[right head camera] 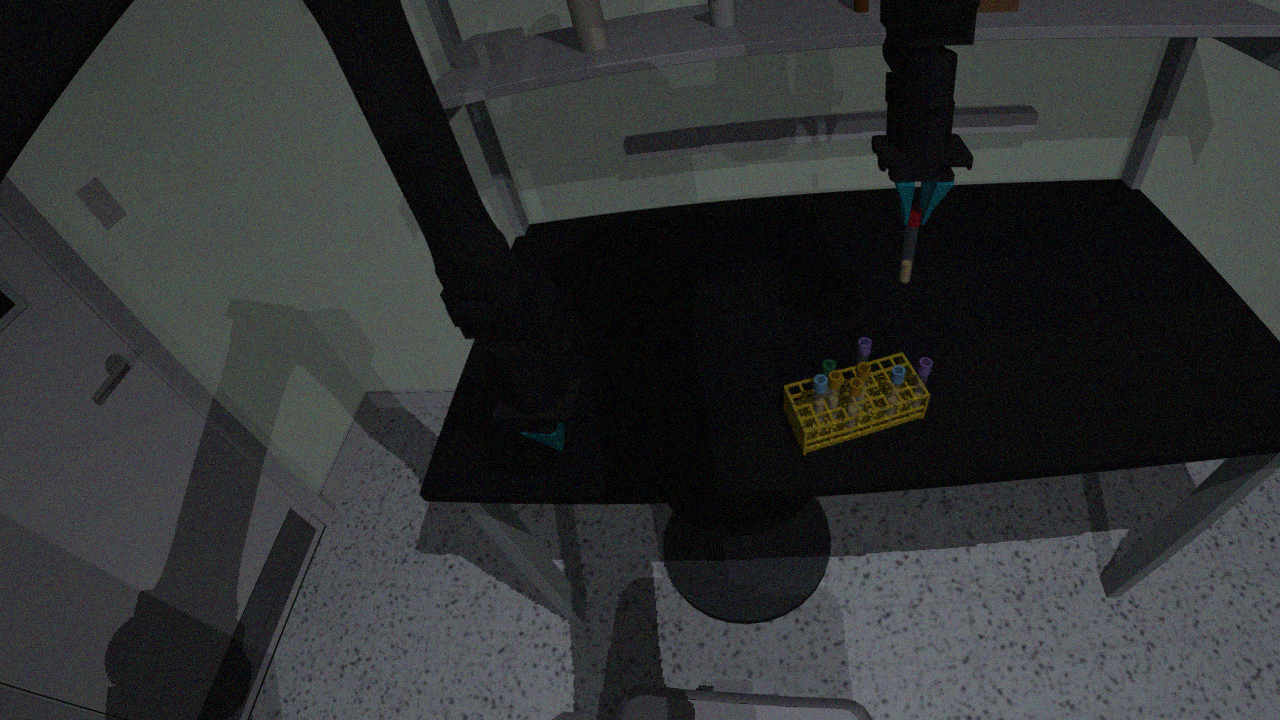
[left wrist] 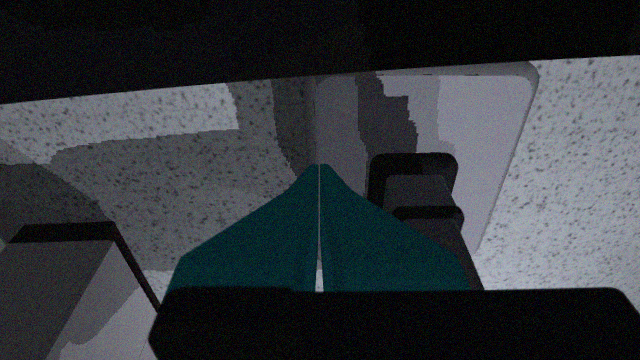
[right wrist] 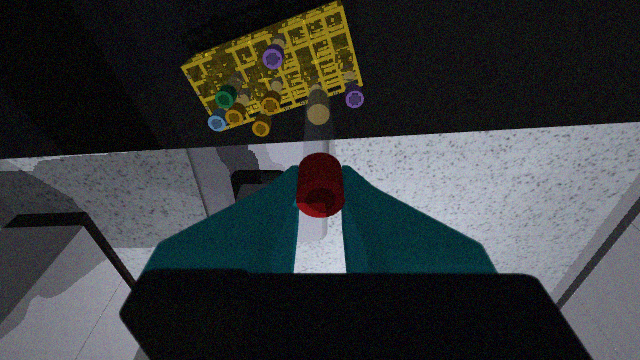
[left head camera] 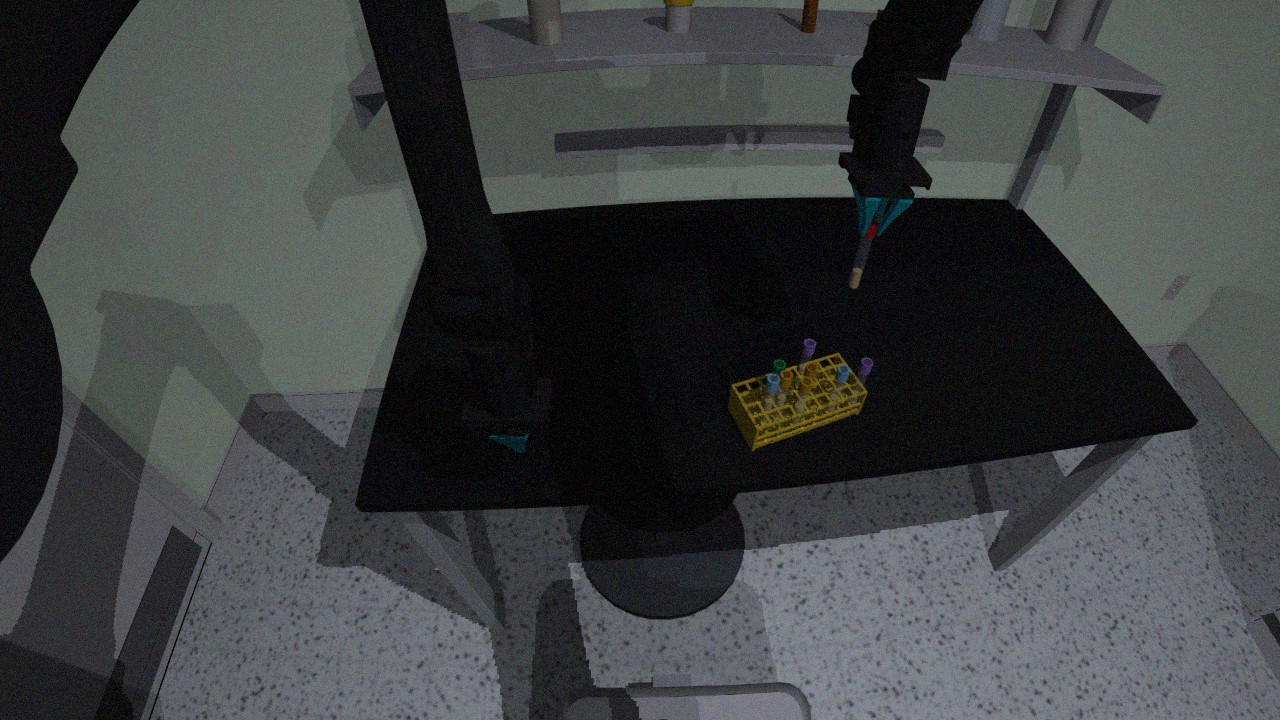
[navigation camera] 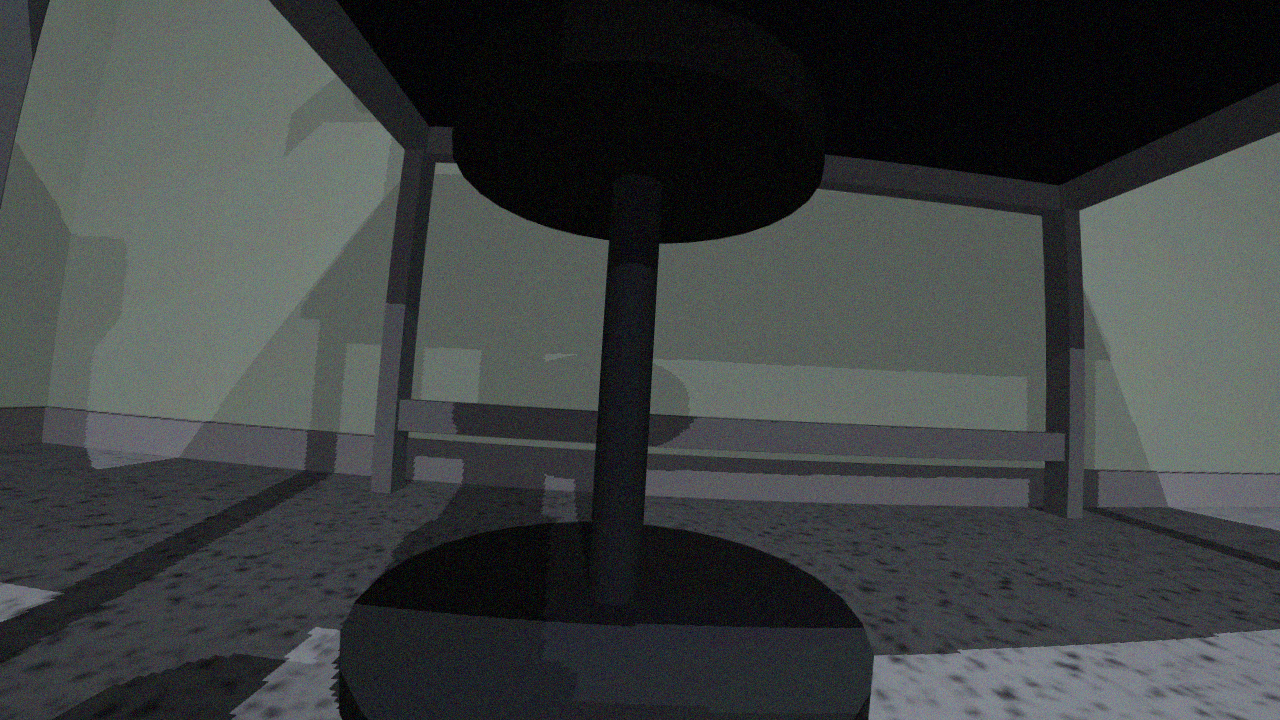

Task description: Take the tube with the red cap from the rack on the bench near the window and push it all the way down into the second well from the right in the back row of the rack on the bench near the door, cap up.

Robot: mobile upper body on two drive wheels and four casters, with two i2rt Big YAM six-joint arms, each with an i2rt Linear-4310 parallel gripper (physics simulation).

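Places are measured from the left arm's base along level axes (x down, y ahead, z right), in centimetres.
Pixels of known places: left gripper, fingertip midpoint: point(right head camera: 560, 446) point(left wrist: 319, 179) point(left head camera: 522, 449); right gripper, fingertip midpoint: point(right head camera: 913, 222) point(right wrist: 320, 177) point(left head camera: 868, 233).
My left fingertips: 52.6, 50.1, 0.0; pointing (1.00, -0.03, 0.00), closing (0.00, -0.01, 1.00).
Behind a point stands the place of what it marks, as x, y, z.
My right gripper point(left head camera: 871, 229) {33.2, 69.0, 45.4} point(right head camera: 914, 217) {33.2, 69.0, 45.4} point(right wrist: 320, 177) {33.2, 69.0, 45.4} is shut on the tube with the red cap point(left head camera: 860, 259) {37.0, 68.4, 44.9} point(right head camera: 908, 246) {36.3, 68.4, 45.0} point(right wrist: 320, 185) {31.5, 69.9, 45.4}. The tube hangs cap up, a little tilted, above the bench and behind the yellow rack point(left head camera: 796, 436) {64.1, 59.5, 39.2} point(right head camera: 850, 441) {64.1, 59.4, 38.9} point(right wrist: 352, 55) {59.1, 67.0, 49.1}. The rack stands near the bench's front edge and holds several tubes with purple, green, orange and blue caps. My left gripper point(left head camera: 512, 441) {52.6, 50.1, 0.0} point(right head camera: 547, 436) {52.6, 50.1, 0.0} point(left wrist: 319, 179) {52.6, 50.1, 0.0} is shut and empty, low over the left front part of the bench; its fingertips meet in the left wrist view.
The black bench point(left head camera: 984, 358) {64.8, 75.2, 79.9} point(right head camera: 1056, 358) {64.8, 75.2, 76.2} has a shelf point(left head camera: 626, 44) {19.1, 101.7, 13.9} point(right head camera: 662, 44) {19.1, 101.7, 13.0} with containers above its back. A round stool point(left head camera: 662, 573) {137.9, 66.3, 19.2} point(right head camera: 747, 573) {138.0, 67.3, 20.3} point(navigation camera: 626, 358) {115.4, 74.6, 19.5} stands under the front edge. A door point(right head camera: 80, 429) {51.8, 45.7, -123.0} is at the far left. My left arm spans the bench's left part.
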